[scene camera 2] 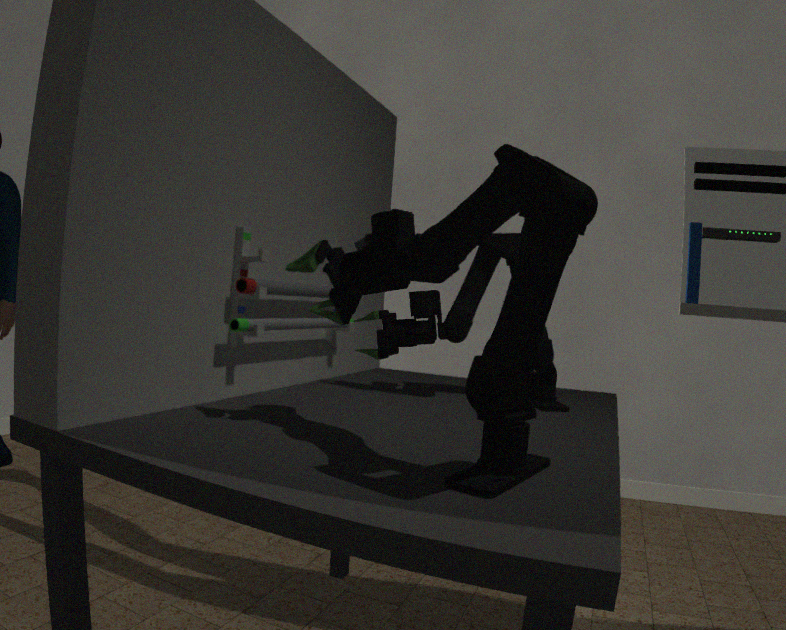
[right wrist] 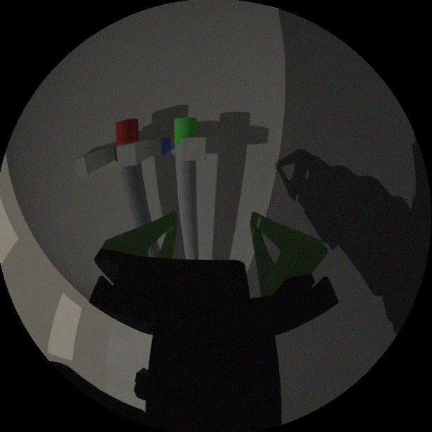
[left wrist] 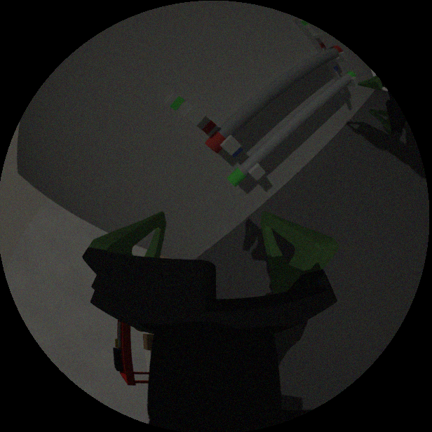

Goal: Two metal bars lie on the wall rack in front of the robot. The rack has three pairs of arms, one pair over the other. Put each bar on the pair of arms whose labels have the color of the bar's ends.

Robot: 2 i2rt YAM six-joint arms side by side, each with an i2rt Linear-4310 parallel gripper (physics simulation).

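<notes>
The bar with red ends rests on the middle arms of the wall rack, under the red labels. The thinner bar with green ends rests on the lowest arms, under the blue labels. The top arms, with green labels, hold no bar. My left gripper is wide open and empty, out from the wall near the bars' near ends. My right gripper is open and empty, near their far ends.
The grey wall stands behind the rack. Both arms stand on the dark table, and their shadows fall across it. A red-framed object shows low in the left wrist view.
</notes>
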